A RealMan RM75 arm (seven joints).
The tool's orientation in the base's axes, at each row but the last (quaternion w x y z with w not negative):
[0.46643 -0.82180 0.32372 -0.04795]
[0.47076 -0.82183 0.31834 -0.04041]
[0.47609 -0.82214 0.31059 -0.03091]
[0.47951 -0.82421 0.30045 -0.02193]
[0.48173 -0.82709 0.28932 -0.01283]
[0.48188 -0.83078 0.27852 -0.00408]
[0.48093 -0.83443 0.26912 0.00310]
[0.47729 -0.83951 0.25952 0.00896]
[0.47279 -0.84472 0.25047 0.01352]
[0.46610 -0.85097 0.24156 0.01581]
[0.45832 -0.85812 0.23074 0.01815]
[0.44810 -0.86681 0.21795 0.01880]
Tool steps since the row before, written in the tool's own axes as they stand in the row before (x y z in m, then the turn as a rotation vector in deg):
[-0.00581 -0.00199 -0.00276 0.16 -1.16 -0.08]
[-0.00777 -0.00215 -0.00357 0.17 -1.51 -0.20]
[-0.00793 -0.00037 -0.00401 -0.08 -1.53 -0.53]
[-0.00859 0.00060 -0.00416 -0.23 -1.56 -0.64]
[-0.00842 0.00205 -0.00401 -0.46 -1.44 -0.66]
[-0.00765 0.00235 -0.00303 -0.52 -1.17 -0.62]
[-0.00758 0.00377 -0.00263 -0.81 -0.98 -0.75]
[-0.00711 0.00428 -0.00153 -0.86 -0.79 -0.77]
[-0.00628 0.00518 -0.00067 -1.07 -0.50 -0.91]
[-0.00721 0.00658 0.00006 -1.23 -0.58 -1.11]
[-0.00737 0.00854 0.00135 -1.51 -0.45 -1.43]
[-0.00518 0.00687 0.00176 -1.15 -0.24 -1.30]
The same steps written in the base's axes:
[-0.00465 0.00203 0.00443 0.66 0.26 0.93]
[-0.00643 0.00245 0.00551 0.79 0.29 1.28]
[-0.00760 0.00135 0.00442 0.49 0.18 1.54]
[-0.00866 0.00099 0.00393 0.34 0.18 1.66]
[-0.00917 0.00021 0.00267 0.09 0.24 1.63]
[-0.00838 0.00026 0.00174 -0.07 0.19 1.41]
[-0.00885 -0.00021 0.00040 -0.44 0.14 1.40]
[-0.00841 0.00005 -0.00071 -0.57 0.07 1.27]
[-0.00789 -0.00018 -0.00210 -0.91 -0.08 1.18]
[-0.00916 -0.00005 -0.00339 -1.06 -0.14 1.39]
[-0.00986 -0.00017 -0.00564 -1.42 -0.35 1.54]
[-0.00711 -0.00021 -0.00515 -1.16 -0.48 1.22]

